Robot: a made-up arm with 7 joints.
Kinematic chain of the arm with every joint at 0, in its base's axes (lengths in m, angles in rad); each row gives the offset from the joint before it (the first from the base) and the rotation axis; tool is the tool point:
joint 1: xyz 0 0 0.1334 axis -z
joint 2: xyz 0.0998 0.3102 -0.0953 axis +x
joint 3: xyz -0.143 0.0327 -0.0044 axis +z
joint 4: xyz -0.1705 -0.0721 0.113 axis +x
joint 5: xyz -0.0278 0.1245 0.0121 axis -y
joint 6: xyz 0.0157 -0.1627 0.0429 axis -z
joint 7: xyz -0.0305 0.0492 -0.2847 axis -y
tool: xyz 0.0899 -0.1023 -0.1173
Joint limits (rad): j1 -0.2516..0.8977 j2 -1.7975..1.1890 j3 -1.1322..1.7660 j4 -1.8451..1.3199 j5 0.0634..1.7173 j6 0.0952..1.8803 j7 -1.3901..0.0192
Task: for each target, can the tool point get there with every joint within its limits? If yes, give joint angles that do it. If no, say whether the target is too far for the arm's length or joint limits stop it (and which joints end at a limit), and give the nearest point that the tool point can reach.
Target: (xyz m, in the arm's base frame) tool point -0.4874 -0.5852 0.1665
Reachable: no: joint limits stop it (at a limit: joint 1, joint 4, joint 5, joint 6) | nearest point -0.3367 -0.1987 0.1093 | short by 0.419 m
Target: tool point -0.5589 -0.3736 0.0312
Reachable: no: joint limits stop it (at a limit: joint 1, joint 4, joint 5, joint 6) | nearest point -0.4305 -0.1581 0.0335 | short by 0.251 m
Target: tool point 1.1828 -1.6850 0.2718
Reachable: no: too far | nearest point 0.3790 -0.2668 0.1347 | short by 1.636 m
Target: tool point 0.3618 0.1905 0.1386
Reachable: yes | joints -0.0052 0.4704 1.4055 -1.5020 0.5652 0.6335 -0.6908
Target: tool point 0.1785 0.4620 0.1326
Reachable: yes | joints 0.1950 0.2452 1.3529 0.5482 1.5267 1.3592 -0.4621
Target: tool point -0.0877 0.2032 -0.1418
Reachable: yes | joints 0.1755 -1.4485 0.3249 1.0234 0.3634 0.3649 -0.1399
